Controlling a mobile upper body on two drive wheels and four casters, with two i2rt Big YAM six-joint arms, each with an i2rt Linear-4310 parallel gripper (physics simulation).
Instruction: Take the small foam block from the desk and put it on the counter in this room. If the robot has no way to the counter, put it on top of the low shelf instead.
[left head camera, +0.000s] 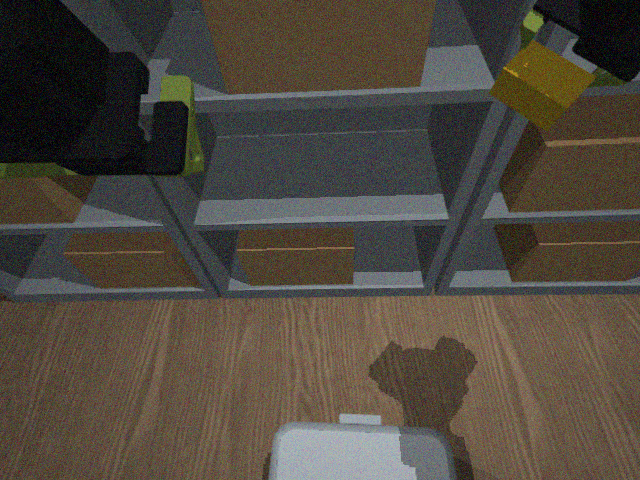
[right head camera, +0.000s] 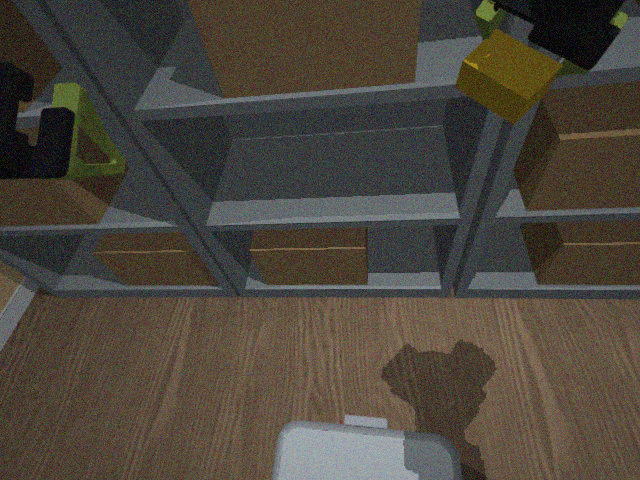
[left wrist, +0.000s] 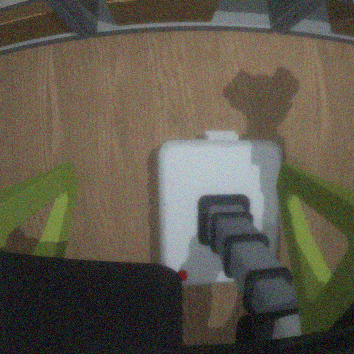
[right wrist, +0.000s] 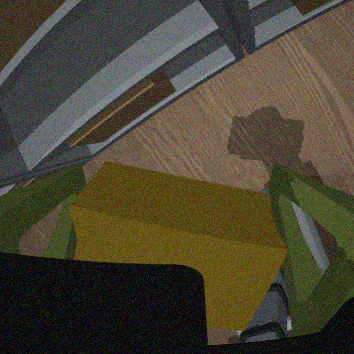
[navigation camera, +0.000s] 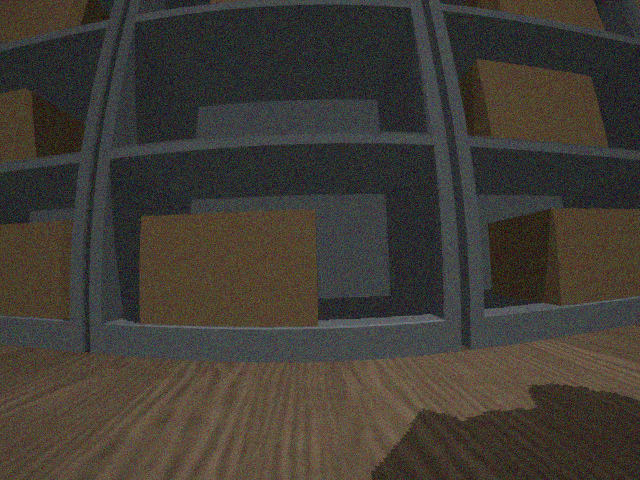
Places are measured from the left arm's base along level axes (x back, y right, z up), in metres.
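Pixels of known places: left gripper, fingertip midpoint: (left head camera: 146, 165) (right head camera: 75, 169) (left wrist: 176, 173); right gripper, fingertip midpoint: (left head camera: 551, 67) (right head camera: 520, 57) (right wrist: 177, 175).
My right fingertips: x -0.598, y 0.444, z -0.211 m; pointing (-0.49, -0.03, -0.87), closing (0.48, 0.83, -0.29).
Behind a point stands the place of what it marks.
The yellow foam block (left head camera: 542, 82) {x -0.545, y 0.413, z -0.198 m} (right head camera: 509, 74) {x -0.544, y 0.419, z -0.198 m} (right wrist: 175, 230) {x -0.581, y 0.441, z -0.187 m} is held in my right gripper (left head camera: 571, 49) (right head camera: 532, 41) (right wrist: 177, 175) {x -0.598, y 0.444, z -0.211 m}, which is shut on it, with one finger at each side. The block is in the air in front of the shelving, at the upper right in both head views. My left gripper (left wrist: 176, 173) {x -0.338, y 0.005, z -0.138 m} is open, its fingers wide apart with no object between them. A grey shelf unit (left head camera: 320, 207) {x -0.931, y 0.090, z -0.876 m} (right head camera: 330, 207) {x -0.931, y 0.098, z -0.876 m} (right wrist: 125, 75) {x -0.910, y 0.201, z -0.877 m} (navigation camera: 445, 206) {x -0.883, y 0.520, z -1.065 m} stands ahead with several tiers; its top does not show. The desk and a counter do not show.
Brown boxes (left head camera: 320, 46) {x -0.888, y 0.119, z -0.318 m} (right head camera: 310, 46) {x -0.889, y 0.123, z -0.318 m} (navigation camera: 227, 268) stand in several compartments. The white robot base (left head camera: 336, 449) {x -0.251, y 0.154, z -1.150 m} (right head camera: 341, 449) {x -0.255, y 0.161, z -1.150 m} (left wrist: 200, 170) {x -0.202, y 0.131, z -1.150 m} is on the wooden floor (left head camera: 206, 361) {x -0.570, y -0.381, z -1.410 m} (right head camera: 206, 361) {x -0.550, y -0.449, z -1.409 m} (navigation camera: 232, 413) {x -0.673, y 0.087, z -1.410 m}, with floor between it and the shelving. A white baseboard (right head camera: 15, 310) {x -0.722, y -1.439, z -1.365 m} shows at the left.
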